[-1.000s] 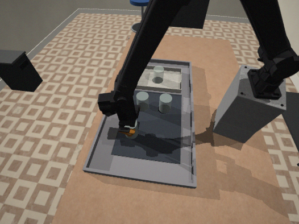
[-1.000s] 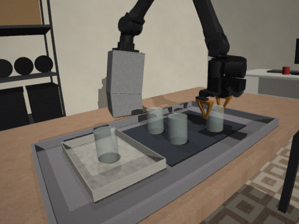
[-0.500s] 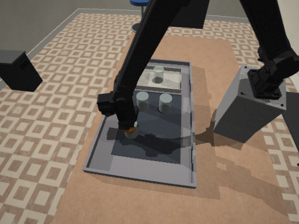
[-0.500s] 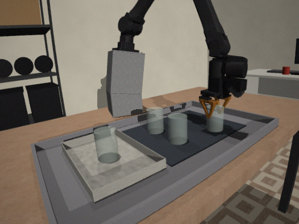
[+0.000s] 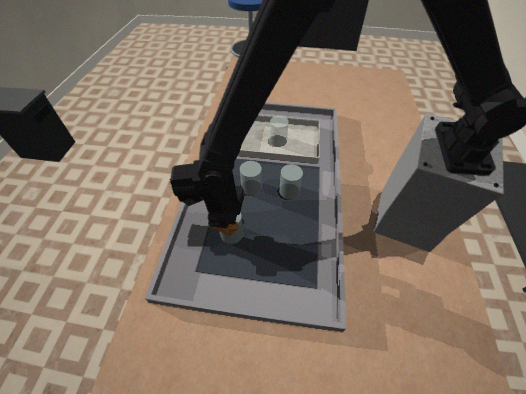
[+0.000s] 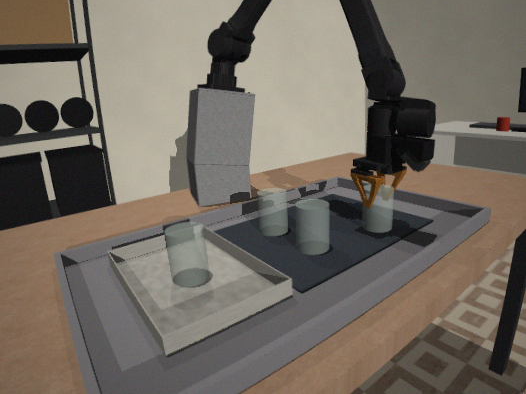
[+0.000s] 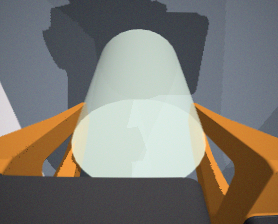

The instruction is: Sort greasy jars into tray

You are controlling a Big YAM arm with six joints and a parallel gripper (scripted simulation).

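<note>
My gripper is now 80 mm to the left of the dark drying mat, 80 mm past it and 60 mm above it. The rest, counted from my hand: pale tray 400 mm to the right, 90 mm behind, 60 mm below; rimmed steel table top 190 mm to the right, 70 mm behind, 60 mm below.
</note>
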